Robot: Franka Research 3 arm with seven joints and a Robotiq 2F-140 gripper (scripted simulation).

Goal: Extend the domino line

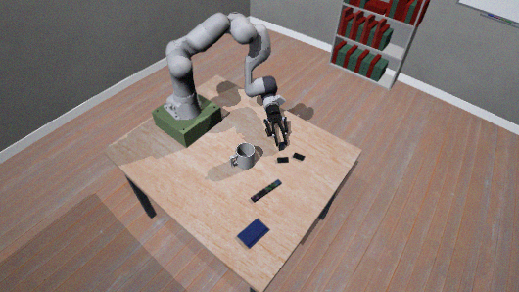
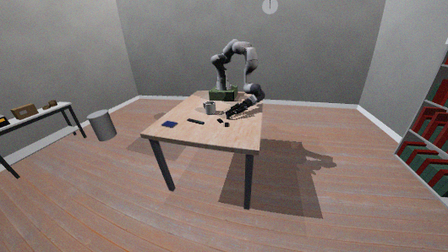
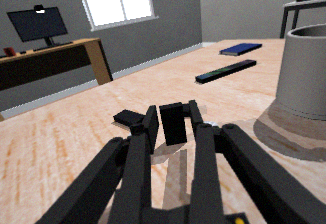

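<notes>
Now: the black domino 20 mm to the right of my hand, 20 mm below it and 20 mm ahead of it. From my hand the other things lie so: blue book: 480 mm to the right, 190 mm ahead, 40 mm below; grey mug: 210 mm to the right, 80 mm behind.
</notes>
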